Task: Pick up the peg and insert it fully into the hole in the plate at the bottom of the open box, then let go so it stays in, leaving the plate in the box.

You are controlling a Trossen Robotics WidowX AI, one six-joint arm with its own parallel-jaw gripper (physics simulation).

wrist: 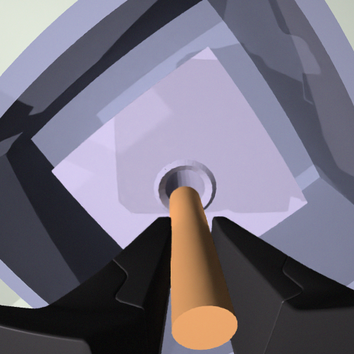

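The orange peg (195, 260) is held between the two black fingers of my gripper (190, 229), which is shut on it. Its near end faces the camera at the bottom of the view, and its far end overlaps the lower part of the round hole (175, 184) in the pale lilac plate (200, 110). Whether the peg's tip is above the hole or slightly inside it cannot be told. The plate lies on the bottom of the open box (65, 125), turned at an angle in the view. The fingers hide the plate's near corner.
The box's walls rise around the plate on all sides, with dark shadows on the left wall (45, 210) and upper side. The right wall (325, 120) is close beside the plate's right edge. Pale ground shows beyond the rim at the upper corners.
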